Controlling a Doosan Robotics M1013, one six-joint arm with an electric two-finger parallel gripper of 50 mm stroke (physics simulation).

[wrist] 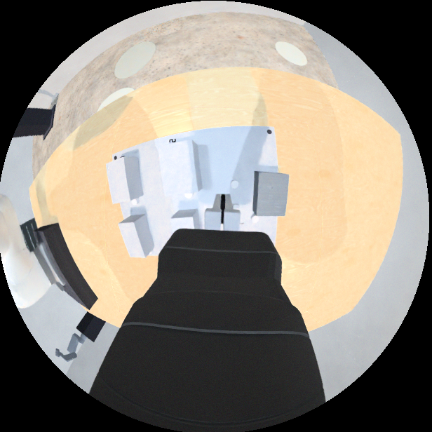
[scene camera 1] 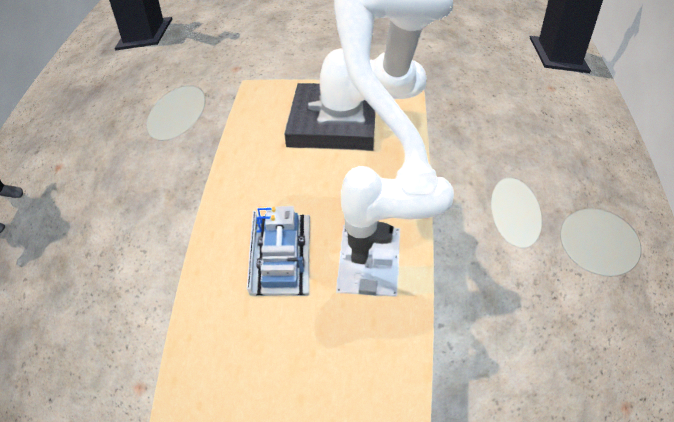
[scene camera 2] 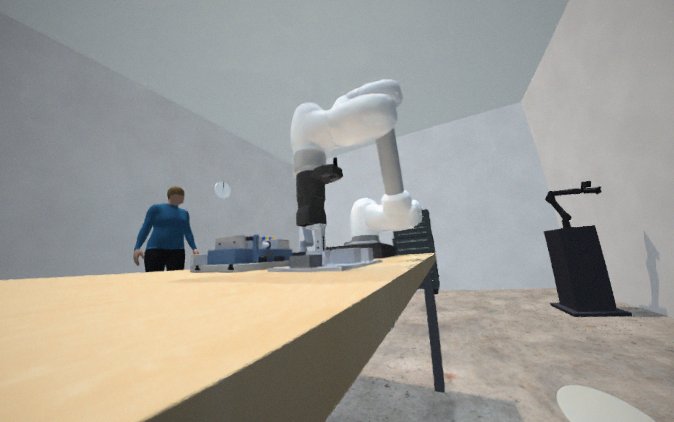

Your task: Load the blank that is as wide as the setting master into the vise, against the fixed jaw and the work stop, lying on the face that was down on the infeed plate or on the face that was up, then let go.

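Frame: origin at the arm's base, x ahead, y left, z up, level; metres.
Seen in the pictures: gripper, between the fingertips: (scene camera 1: 368, 266) (scene camera 2: 320, 251); arm's base, origin of its link: (scene camera 1: 341, 109) (scene camera 2: 365, 246).
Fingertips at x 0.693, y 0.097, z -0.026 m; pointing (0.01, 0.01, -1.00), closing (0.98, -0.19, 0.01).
Note:
Offsets run from my fingertips to a thing's top centre. "spot": to the spot under its first point. Level surfaces: height alone.
My gripper (wrist: 222, 202) (scene camera 2: 312, 250) is shut with nothing between its fingers, low over the infeed plate @[0.005 m left, 0.047 m back, 0.032 m down] (wrist: 225, 150) (scene camera 1: 350, 281) (scene camera 2: 340, 268). In the wrist view a darker grey block @[0.000 m left, 0.063 m ahead, 0.008 m down] (wrist: 270, 194) (scene camera 1: 368, 286) (scene camera 2: 306, 260) stands near the plate's edge, to the right of the fingers. To their left are a large pale block (wrist: 176, 167) near the mark 2, a pale block (wrist: 121, 180) at the far left, another pale block (wrist: 137, 235) below it, and a pale block (wrist: 185, 218) partly hidden by the gripper. The blue and grey vise @[0.284 m right, 0.059 m back, 0.059 m up] (scene camera 1: 279, 280) (scene camera 2: 230, 256) stands beside the plate. Which block is the setting master I cannot tell.
The vise's base plate @[spot: 0.355 m right, 0.066 m ahead, 0.021 m down] (scene camera 1: 254, 285) has dark rails and blue tubing (scene camera 1: 259, 220). The robot's black base block (scene camera 1: 330, 140) is at the back of the wooden table @[0.041 m down] (scene camera 1: 290, 360). A person (scene camera 2: 167, 225) stands beyond the table in scene camera 2's view.

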